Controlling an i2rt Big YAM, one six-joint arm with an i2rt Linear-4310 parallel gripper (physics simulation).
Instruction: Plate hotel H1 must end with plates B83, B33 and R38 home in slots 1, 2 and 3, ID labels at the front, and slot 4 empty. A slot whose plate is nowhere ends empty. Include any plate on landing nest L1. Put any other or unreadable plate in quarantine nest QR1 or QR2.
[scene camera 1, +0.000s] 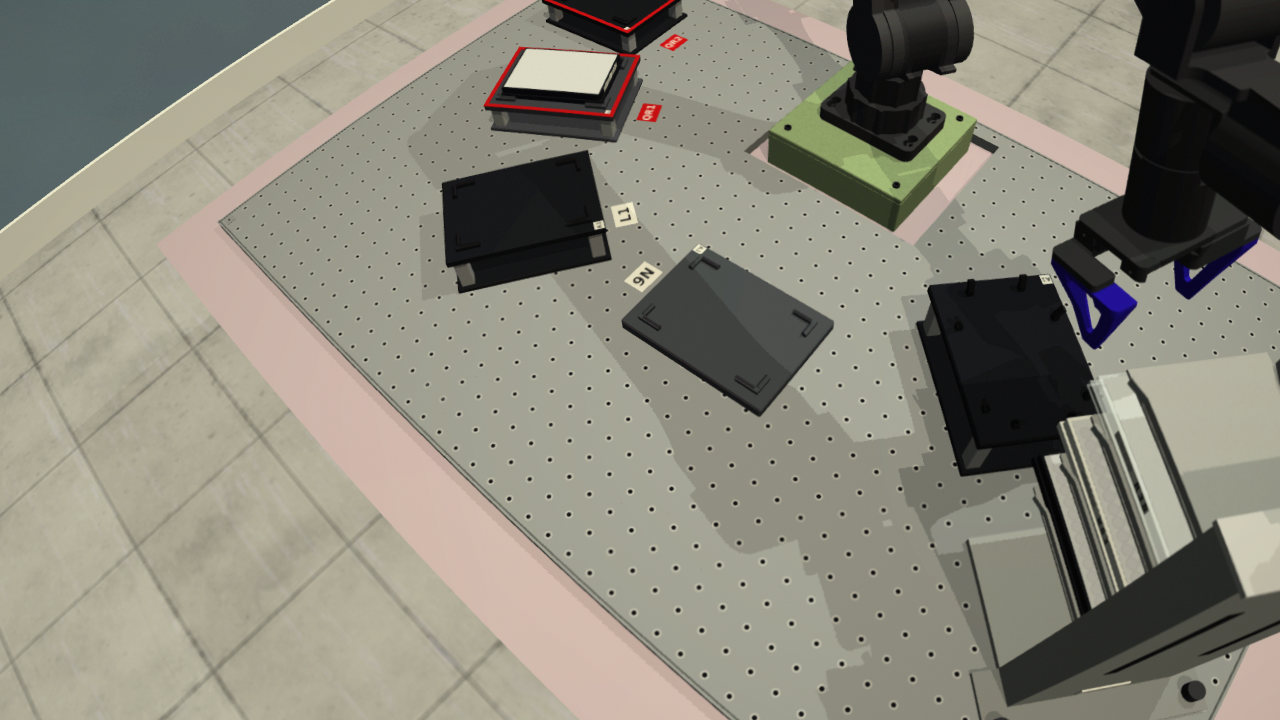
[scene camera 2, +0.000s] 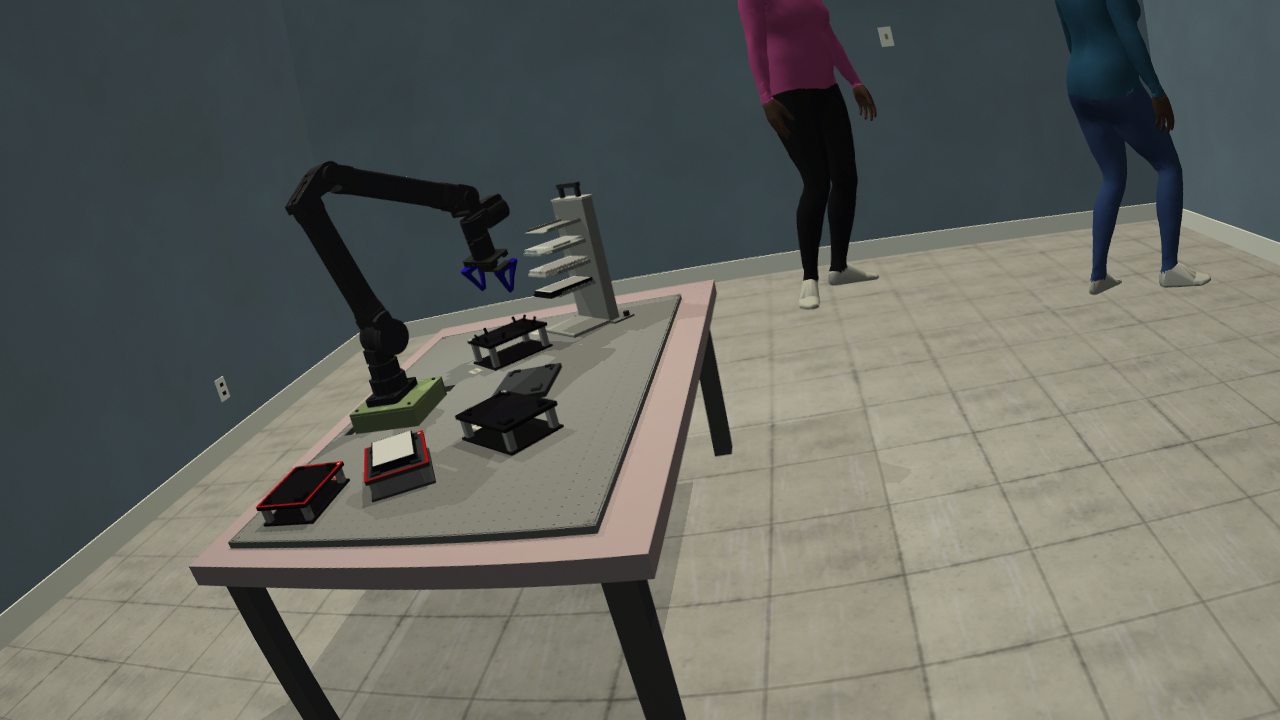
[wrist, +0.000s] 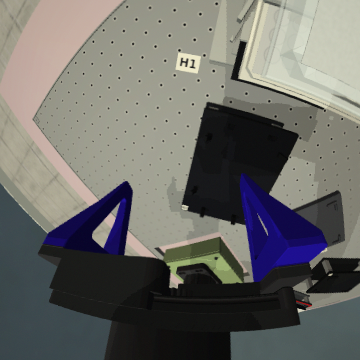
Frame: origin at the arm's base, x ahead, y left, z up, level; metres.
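Seen in the pictures: gripper, fingertip midpoint: (scene camera 1: 1137, 318) (scene camera 2: 497, 290) (wrist: 182, 182); arm's base at its link origin: (scene camera 1: 881, 120) (scene camera 2: 392, 395) (wrist: 199, 275).
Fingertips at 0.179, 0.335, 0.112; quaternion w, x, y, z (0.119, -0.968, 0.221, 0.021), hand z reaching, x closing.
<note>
Offsets run from my fingertips to a thing's middle, as dx, dy, dz. "spot": to the spot under its first point.
My gripper (scene camera 1: 1141, 317) (scene camera 2: 497, 288) (wrist: 182, 182) is open and empty, in the air beside hotel H1 {+0.173, +0.097, +0.031} (scene camera 1: 1109, 626) (scene camera 2: 597, 255). In scene camera 2, a pale plate {+0.145, +0.067, +0.069} (scene camera 2: 556, 244) lies on the hotel's second shelf from the top, another pale plate {+0.145, +0.067, +0.016} (scene camera 2: 559, 266) below it, and a black-sided plate {+0.145, +0.067, -0.037} (scene camera 2: 563, 287) on the lowest shelf. The thin top shelf {+0.152, +0.075, +0.114} (scene camera 2: 548, 227) shows no plate. Their ID labels cannot be read. Landing nest L1 {+0.175, -0.544, -0.121} (scene camera 1: 523, 210) (scene camera 2: 507, 411) is empty. A white-topped plate {-0.003, -0.673, -0.101} (scene camera 1: 561, 71) (scene camera 2: 393, 448) sits in nest QR1 {spot: +0.038, -0.652, -0.143} (scene camera 1: 554, 125) (scene camera 2: 399, 486). Nest QR2 {-0.178, -0.761, -0.126} (scene camera 1: 613, 19) (scene camera 2: 301, 484) looks empty.
A black pegged nest {+0.022, -0.066, -0.111} (scene camera 1: 1011, 358) (scene camera 2: 507, 334) (wrist: 240, 155) stands between the arm's green base (scene camera 1: 827, 174) (scene camera 2: 398, 410) (wrist: 200, 252) and the hotel. A flat grey nest N6 {+0.133, -0.302, -0.140} (scene camera 1: 729, 326) (scene camera 2: 531, 380) (wrist: 322, 217) lies between it and L1. Two people stand beyond the table.
</note>
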